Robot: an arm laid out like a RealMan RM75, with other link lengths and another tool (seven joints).
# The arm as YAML. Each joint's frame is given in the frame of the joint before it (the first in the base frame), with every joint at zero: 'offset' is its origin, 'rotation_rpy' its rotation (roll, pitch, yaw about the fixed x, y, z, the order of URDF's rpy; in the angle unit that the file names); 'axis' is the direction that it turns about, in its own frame. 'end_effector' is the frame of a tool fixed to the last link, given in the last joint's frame.
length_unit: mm
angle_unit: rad
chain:
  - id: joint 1
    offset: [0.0, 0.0, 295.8]
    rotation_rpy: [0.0, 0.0, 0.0]
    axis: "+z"
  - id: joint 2
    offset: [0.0, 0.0, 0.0]
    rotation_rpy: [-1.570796, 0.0, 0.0]
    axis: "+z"
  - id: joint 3
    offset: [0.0, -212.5, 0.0]
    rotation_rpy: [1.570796, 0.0, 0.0]
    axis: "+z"
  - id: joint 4
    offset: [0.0, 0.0, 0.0]
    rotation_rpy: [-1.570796, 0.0, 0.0]
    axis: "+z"
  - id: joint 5
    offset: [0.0, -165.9, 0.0]
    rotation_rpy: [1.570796, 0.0, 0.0]
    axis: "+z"
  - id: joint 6
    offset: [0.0, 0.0, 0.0]
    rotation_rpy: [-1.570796, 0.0, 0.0]
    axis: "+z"
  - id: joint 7
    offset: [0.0, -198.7, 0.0]
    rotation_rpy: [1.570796, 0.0, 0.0]
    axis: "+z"
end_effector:
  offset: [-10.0, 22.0, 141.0]
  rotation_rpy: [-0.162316, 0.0, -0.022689]
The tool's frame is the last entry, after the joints.
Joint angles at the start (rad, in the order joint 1, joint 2, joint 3, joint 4, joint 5, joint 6, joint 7):
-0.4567 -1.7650 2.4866 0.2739 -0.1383 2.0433 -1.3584
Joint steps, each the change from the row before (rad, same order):
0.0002 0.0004 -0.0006 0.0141 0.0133 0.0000 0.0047
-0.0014 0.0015 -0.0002 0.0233 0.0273 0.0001 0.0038
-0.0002 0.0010 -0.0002 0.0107 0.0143 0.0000 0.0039
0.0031 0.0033 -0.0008 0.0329 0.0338 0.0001 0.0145
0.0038 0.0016 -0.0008 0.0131 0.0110 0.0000 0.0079
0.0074 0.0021 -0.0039 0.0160 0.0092 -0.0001 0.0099
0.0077 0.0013 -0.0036 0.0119 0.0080 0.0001 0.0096
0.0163 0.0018 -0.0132 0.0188 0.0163 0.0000 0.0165
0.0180 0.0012 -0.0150 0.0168 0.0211 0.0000 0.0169
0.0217 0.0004 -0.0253 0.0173 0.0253 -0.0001 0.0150
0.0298 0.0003 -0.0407 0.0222 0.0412 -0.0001 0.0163
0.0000 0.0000 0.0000 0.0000 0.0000 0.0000 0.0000
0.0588 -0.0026 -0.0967 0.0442 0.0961 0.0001 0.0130
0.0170 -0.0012 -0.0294 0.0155 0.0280 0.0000 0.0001
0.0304 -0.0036 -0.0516 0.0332 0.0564 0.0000 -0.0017
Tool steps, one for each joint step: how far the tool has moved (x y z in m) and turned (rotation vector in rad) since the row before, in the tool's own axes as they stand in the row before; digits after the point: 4 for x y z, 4 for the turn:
-0.0030 0.0041 0.0022 -0.0154 -0.0073 -0.0037
-0.0065 0.0073 0.0036 -0.0275 -0.0178 -0.0126
-0.0035 0.0034 0.0015 -0.0124 -0.0099 -0.0044
-0.0079 0.0096 0.0039 -0.0337 -0.0209 -0.0053
-0.0024 0.0035 0.0011 -0.0108 -0.0052 0.0015
-0.0010 0.0037 0.0009 -0.0097 0.0000 0.0065
-0.0010 0.0028 0.0004 -0.0060 0.0006 0.0064
-0.0009 0.0040 0.0001 -0.0060 0.0040 0.0150
-0.0019 0.0038 -0.0004 -0.0038 0.0016 0.0139
-0.0006 0.0033 -0.0007 -0.0007 0.0056 0.0180
-0.0012 0.0042 -0.0012 0.0004 0.0045 0.0229
0.0000 0.0000 0.0000 0.0000 0.0000 0.0000
-0.0026 0.0080 -0.0020 0.0007 0.0043 0.0352
-0.0003 0.0027 -0.0002 -0.0014 0.0014 0.0091
-0.0024 0.0065 0.0008 -0.0093 -0.0024 0.0122

